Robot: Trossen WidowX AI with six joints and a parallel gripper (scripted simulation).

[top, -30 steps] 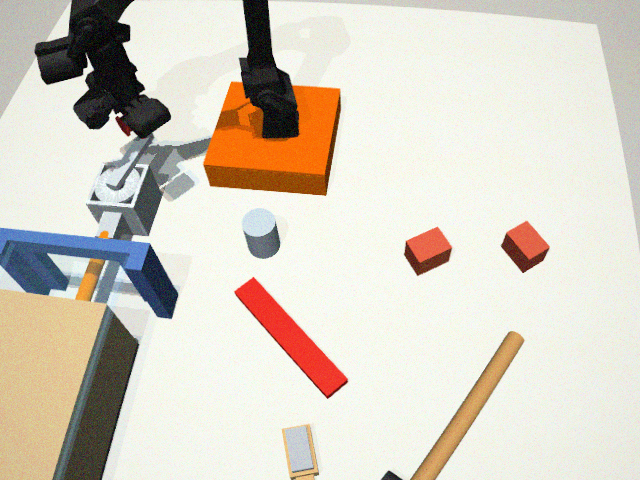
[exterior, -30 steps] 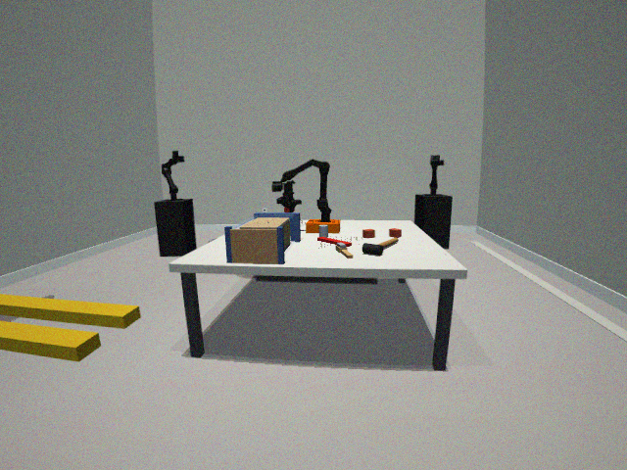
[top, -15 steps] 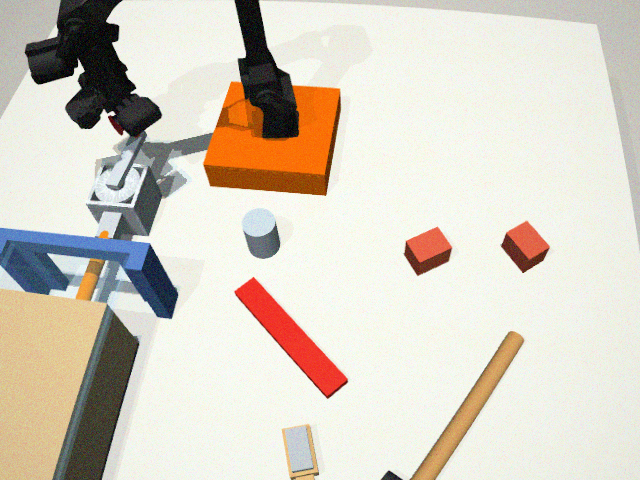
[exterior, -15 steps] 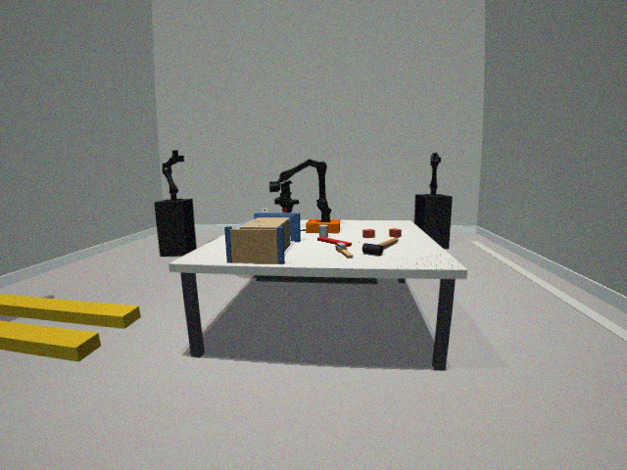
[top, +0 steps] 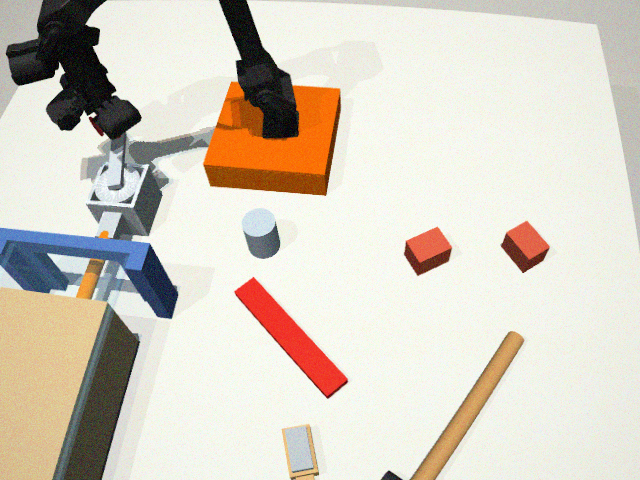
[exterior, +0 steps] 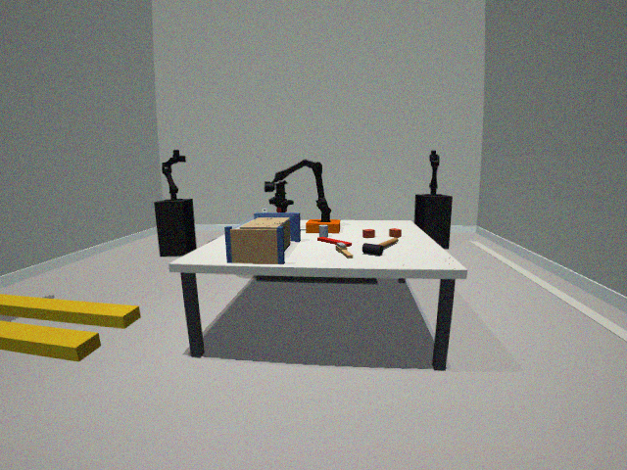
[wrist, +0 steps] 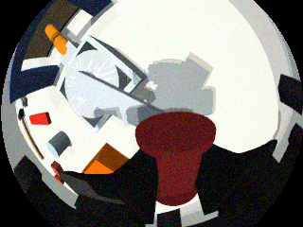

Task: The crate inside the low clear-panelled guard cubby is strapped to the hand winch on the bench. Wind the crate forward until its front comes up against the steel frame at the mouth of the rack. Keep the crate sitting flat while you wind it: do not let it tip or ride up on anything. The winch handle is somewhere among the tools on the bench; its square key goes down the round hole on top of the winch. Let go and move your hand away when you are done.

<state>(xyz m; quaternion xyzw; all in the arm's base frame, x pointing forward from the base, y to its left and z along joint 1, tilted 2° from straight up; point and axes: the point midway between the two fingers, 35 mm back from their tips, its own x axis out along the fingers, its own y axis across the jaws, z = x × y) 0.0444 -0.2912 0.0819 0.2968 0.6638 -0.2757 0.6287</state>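
My gripper tip is now 4 cm short of the winch handle, 1 cm to the right of it and 1 cm above it. Also, from my gripper tip: red knob 2 cm above; flat red bar 35 cm ahead, 31 cm to the left, 11 cm below; grey winch 8 cm below, 8 cm ahead, 1 cm to the left.
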